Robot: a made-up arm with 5 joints.
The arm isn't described. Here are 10 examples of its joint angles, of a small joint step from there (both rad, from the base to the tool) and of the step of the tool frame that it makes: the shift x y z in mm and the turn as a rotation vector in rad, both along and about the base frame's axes.
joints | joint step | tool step
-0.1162 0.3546 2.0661 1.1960 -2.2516 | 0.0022 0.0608 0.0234 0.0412 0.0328 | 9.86 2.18 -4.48 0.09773 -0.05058 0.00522
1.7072 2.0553 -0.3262 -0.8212 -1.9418 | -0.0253 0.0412 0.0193 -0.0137 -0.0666 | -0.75 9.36 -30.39 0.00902 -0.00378 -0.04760
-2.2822 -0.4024 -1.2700 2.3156 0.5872 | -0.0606 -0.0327 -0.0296 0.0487 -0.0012 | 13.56 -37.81 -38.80 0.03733 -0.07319 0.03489
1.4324 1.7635 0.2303 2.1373 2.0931 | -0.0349 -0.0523 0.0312 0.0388 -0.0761 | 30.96 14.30 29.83 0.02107 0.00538 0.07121
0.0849 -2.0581 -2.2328 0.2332 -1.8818 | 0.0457 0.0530 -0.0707 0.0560 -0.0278 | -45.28 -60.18 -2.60 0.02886 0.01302 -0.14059
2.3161 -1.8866 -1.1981 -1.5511 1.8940 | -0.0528 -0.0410 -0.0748 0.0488 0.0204 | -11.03 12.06 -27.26 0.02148 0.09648 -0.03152
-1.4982 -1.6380 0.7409 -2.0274 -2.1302 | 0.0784 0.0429 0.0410 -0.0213 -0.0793 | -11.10 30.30 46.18 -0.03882 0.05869 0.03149
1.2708 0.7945 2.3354 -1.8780 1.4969 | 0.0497 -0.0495 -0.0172 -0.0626 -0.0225 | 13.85 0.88 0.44 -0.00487 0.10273 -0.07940
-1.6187 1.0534 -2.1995 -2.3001 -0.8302 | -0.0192 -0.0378 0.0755 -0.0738 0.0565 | 2.92 15.83 32.45 0.00776 0.04582 -0.01503
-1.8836 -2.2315 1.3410 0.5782 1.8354 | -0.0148 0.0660 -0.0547 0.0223 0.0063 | -34.55 -13.24 -7.05 0.00104 0.09399 -0.02630
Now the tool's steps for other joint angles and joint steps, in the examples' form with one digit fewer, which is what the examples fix.
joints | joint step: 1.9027 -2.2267 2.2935 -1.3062 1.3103 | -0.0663 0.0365 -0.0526 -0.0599 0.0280
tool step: 5.3 -3.2 2.1 -0.0671 0.0349 0.0220
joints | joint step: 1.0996 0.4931 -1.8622 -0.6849 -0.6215 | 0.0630 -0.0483 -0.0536 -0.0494 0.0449
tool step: -16.8 30.0 -29.7 0.0813 0.0515 -0.0682
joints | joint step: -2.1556 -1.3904 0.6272 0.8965 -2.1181 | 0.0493 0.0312 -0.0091 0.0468 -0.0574
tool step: -73.9 39.2 19.3 0.0234 0.0503 -0.1144
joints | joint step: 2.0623 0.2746 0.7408 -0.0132 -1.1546 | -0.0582 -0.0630 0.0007 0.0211 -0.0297
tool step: 21.2 -4.3 11.6 0.0385 0.0597 0.0234
